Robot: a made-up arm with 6 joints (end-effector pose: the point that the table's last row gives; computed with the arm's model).
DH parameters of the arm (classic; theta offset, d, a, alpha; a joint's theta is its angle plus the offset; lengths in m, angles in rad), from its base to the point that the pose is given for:
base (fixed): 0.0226 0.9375 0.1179 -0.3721
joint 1: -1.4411 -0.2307 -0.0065 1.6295
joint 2: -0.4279 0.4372 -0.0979 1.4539
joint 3: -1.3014 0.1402 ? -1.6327
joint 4: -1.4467 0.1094 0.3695 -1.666
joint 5: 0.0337 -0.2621 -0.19 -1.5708
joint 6: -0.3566 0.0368 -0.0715 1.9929
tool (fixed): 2.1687 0.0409 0 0
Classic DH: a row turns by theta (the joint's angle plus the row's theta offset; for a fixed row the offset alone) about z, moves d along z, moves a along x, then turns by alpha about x.
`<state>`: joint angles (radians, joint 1 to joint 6).
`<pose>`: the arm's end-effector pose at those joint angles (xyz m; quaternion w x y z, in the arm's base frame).
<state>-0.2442 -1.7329 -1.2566 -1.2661 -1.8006 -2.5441</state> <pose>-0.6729 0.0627 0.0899 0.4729 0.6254 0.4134 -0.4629</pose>
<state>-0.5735 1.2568 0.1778 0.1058 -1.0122 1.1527</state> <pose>-0.6404 -0.0490 0.1129 0.9092 0.1135 0.0774 -0.3931</pose>
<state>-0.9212 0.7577 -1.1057 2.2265 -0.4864 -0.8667</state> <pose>-0.1188 0.0846 0.3091 0.0879 -0.7262 -0.2132 0.6476</pose>
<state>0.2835 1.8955 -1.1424 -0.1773 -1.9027 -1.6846</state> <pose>-0.5061 -0.8089 1.3052 0.6473 0.2827 -0.7016 -0.0947</pose>
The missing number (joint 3, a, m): -0.2658
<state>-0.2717 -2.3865 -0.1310 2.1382 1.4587 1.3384</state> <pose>-0.2365 0.1570 0.5620 0.0818 -0.0371 0.6679 -0.7388</pose>
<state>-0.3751 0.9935 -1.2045 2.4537 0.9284 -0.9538</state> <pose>-0.0140 -0.1703 0.6303 0.6284 0.0649 0.3390 -0.6971</pose>
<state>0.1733 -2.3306 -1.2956 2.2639 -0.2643 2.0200</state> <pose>-0.2250 -0.1844 0.8842 0.4346 -0.4294 0.6799 -0.4056</pose>
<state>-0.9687 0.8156 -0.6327 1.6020 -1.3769 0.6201</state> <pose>-0.0771 0.0998 0.2053 0.9203 -0.3275 -0.0479 0.2083</pose>
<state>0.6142 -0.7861 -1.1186 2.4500 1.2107 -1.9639</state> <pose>-0.0318 -0.0950 0.7200 0.2619 0.1815 0.8199 0.4756</pose>
